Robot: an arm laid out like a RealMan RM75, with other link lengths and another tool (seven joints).
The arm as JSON. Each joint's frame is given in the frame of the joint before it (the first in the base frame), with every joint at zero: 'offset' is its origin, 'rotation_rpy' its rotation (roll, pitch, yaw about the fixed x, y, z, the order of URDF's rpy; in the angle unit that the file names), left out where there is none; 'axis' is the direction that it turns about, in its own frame. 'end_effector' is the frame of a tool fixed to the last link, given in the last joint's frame.
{
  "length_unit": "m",
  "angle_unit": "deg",
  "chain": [
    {
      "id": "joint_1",
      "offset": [
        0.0,
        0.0,
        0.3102
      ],
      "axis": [
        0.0,
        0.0,
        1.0
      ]
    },
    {
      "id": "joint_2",
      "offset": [
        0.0,
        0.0,
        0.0
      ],
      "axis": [
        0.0,
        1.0,
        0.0
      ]
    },
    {
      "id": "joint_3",
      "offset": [
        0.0,
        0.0,
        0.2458
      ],
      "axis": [
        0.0,
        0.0,
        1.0
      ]
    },
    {
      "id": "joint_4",
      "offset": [
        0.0,
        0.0,
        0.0
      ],
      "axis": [
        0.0,
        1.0,
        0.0
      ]
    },
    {
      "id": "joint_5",
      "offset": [
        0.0,
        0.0,
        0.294
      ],
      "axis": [
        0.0,
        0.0,
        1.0
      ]
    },
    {
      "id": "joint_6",
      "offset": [
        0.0,
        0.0,
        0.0
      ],
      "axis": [
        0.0,
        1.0,
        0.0
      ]
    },
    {
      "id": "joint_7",
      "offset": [
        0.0,
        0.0,
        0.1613
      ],
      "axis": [
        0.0,
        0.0,
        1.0
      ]
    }
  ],
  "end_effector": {
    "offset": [
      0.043,
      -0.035,
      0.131
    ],
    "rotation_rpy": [
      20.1,
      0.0,
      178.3
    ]
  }
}
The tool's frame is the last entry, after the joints.
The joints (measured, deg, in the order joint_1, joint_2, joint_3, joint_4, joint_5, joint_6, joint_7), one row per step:
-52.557 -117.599 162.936 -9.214 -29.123 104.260 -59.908
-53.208 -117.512 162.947 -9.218 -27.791 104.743 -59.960
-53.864 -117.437 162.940 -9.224 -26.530 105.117 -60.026
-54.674 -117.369 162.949 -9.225 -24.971 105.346 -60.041
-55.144 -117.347 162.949 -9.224 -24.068 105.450 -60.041
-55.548 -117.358 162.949 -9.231 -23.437 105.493 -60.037
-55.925 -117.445 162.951 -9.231 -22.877 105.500 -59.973
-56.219 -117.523 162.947 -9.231 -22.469 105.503 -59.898
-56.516 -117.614 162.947 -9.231 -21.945 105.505 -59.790
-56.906 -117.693 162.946 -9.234 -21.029 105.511 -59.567
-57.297 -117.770 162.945 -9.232 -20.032 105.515 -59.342
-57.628 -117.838 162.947 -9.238 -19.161 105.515 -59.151
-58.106 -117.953 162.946 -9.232 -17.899 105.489 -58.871
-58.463 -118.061 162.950 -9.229 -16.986 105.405 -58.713
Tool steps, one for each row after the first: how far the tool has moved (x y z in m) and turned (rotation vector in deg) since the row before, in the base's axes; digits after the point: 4 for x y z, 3 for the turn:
0.0041 -0.0047 -0.0036 -0.981 0.721 -1.373
0.0038 -0.0041 -0.0035 -0.902 0.728 -1.258
0.0040 -0.0045 -0.0050 -0.986 1.057 -1.445
0.0022 -0.0026 -0.0030 -0.558 0.622 -0.821
0.0021 -0.0018 -0.0023 -0.386 0.446 -0.631
0.0022 -0.0019 -0.0026 -0.347 0.370 -0.600
0.0018 -0.0015 -0.0019 -0.237 0.259 -0.471
0.0016 -0.0019 -0.0024 -0.288 0.343 -0.535
0.0015 -0.0031 -0.0036 -0.407 0.641 -0.830
0.0012 -0.0033 -0.0039 -0.448 0.703 -0.861
0.0009 -0.0029 -0.0033 -0.388 0.623 -0.738
0.0012 -0.0043 -0.0049 -0.563 0.898 -1.063
0.0008 -0.0030 -0.0039 -0.421 0.687 -0.722

